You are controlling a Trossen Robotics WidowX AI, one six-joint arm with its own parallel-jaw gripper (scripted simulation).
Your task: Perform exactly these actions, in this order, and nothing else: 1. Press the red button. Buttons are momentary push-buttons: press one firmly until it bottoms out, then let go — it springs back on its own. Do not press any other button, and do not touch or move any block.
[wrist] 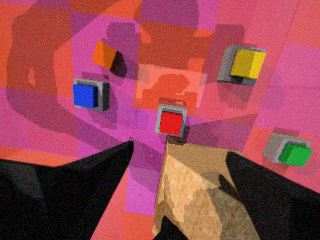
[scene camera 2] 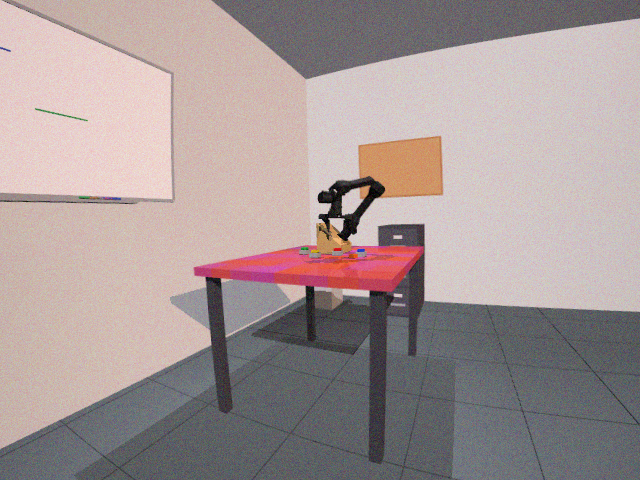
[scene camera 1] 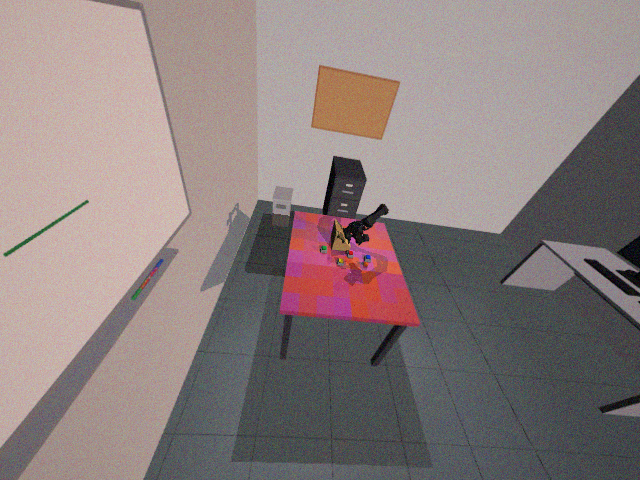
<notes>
My gripper is open and holds nothing. Further things: a yellow button.
</notes>
